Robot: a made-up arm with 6 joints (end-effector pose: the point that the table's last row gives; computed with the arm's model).
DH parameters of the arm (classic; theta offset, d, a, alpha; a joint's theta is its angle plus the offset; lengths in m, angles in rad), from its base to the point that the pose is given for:
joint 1: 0 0.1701 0 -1.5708
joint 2: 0.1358 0 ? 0
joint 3: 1.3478 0 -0.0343 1.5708
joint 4: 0 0.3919 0 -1.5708
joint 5: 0 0 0.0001 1.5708
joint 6: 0 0.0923 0 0
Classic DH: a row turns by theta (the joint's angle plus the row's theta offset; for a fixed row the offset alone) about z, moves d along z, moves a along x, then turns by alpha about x.
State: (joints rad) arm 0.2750 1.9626 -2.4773 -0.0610 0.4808 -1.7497
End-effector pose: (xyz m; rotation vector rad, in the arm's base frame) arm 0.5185 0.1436 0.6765 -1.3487 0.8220 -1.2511
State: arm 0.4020 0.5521 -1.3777 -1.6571 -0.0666 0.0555
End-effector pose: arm 0.0437 0.0251 0.7538 -0.6279 0.3213 -1.1310
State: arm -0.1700 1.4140 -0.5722 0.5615 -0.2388 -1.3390
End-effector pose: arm 0.3736 -0.0759 0.1622 -0.5967 2.1161 -0.6906
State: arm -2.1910 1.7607 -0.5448 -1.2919 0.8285 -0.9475
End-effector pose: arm -0.2271 -0.2054 0.0350 -0.1616 -2.3726 -0.3943
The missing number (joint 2, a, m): -0.2837
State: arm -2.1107 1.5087 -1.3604 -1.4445 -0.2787 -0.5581
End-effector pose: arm -0.2370 -0.4443 0.4611 0.1536 -1.9585 1.8069
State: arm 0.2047 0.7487 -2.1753 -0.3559 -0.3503 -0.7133
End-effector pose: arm -0.2140 -0.0332 0.8711 0.0655 -0.2998 -0.8545
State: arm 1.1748 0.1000 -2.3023 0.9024 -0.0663 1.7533
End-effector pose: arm -0.2360 -0.5767 0.5756 0.6094 0.7616 -2.2863
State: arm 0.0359 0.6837 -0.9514 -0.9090 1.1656 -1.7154
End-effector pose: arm 0.2163 -0.0592 0.5095 1.9104 -1.5509 1.5958
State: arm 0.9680 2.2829 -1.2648 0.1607 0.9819 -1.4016
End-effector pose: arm 0.2416 0.3727 -0.0224 2.5500 -1.2074 -0.2676
